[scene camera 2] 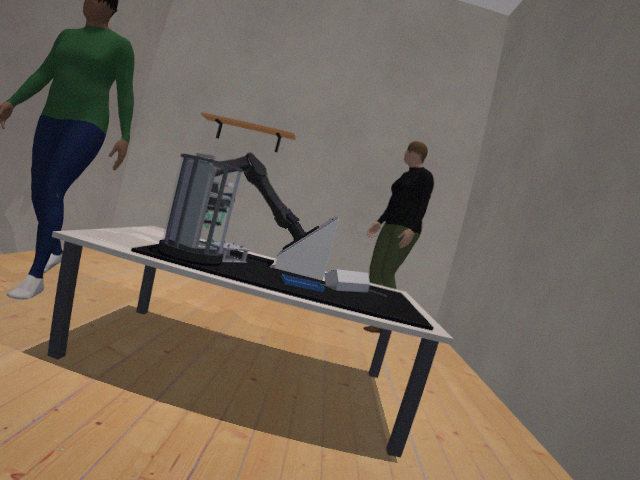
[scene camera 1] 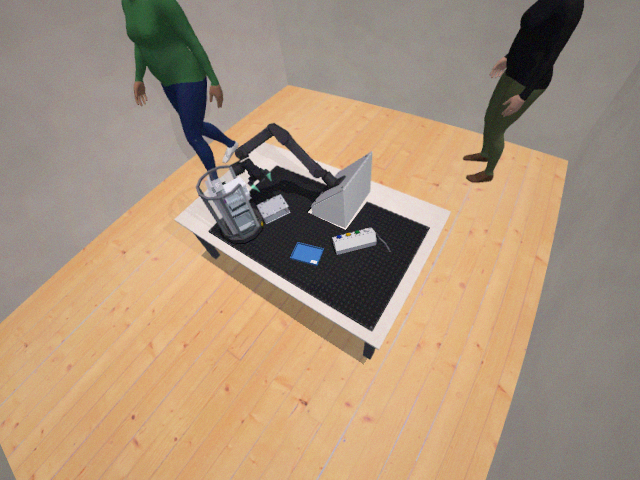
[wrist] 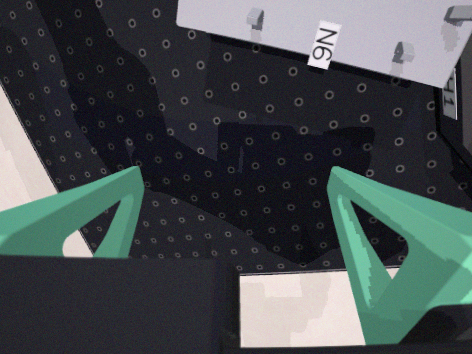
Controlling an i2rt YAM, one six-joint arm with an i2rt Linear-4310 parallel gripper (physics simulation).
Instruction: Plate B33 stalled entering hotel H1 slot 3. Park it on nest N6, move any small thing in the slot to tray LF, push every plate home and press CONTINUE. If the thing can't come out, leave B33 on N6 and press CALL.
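Pixels of known places: gripper, between the fingertips: (scene camera 1: 265,186) (wrist: 235,177); arm's base, origin of its link: (scene camera 2: 301,238) (scene camera 1: 334,184).
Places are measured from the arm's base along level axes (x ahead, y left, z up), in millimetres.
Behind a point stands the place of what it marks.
Note:
My gripper (scene camera 1: 262,182) @(x 198, y -378, z -35 mm) (wrist: 235,177) @(x 198, y -378, z -35 mm) is open, its green fingers wide apart with nothing between them, above the mat beside the hotel and the nest. The nest N6 (scene camera 1: 273,207) @(x 271, y -259, z -90 mm) (wrist: 300,25) @(x 238, y -313, z -90 mm) is a light grey block with small corner posts; no plate shows on its visible part. The round hotel (scene camera 1: 240,238) @(x 538, y -278, z -107 mm) (scene camera 2: 192,206) @(x 568, y -350, z 50 mm) stands at the table's left end with plates on its shelves; its H1 label (wrist: 449,95) @(x 332, y -373, z -125 mm) shows at the wrist view's right edge. I cannot tell which plate is B33. The blue tray (scene camera 1: 307,253) @(x 387, y 85, z -148 mm) (scene camera 2: 302,282) @(x 341, y 84, z -148 mm) lies on the mat. The button box (scene camera 1: 354,241) @(x 218, y 278, z -86 mm) (scene camera 2: 347,280) @(x 258, y 259, z -105 mm) has blue, yellow and green buttons.
A grey slanted panel (scene camera 1: 356,191) @(x -12, y 143, z 9 mm) (scene camera 2: 315,253) @(x 130, y 92, z -41 mm) stands by the arm's base. A cable (scene camera 1: 383,241) @(x 101, y 388, z -143 mm) runs from the button box. A person in green (scene camera 1: 165,46) (scene camera 2: 87,77) stands behind the table's left end, and a person in black (scene camera 1: 542,46) (scene camera 2: 413,196) stands farther right.

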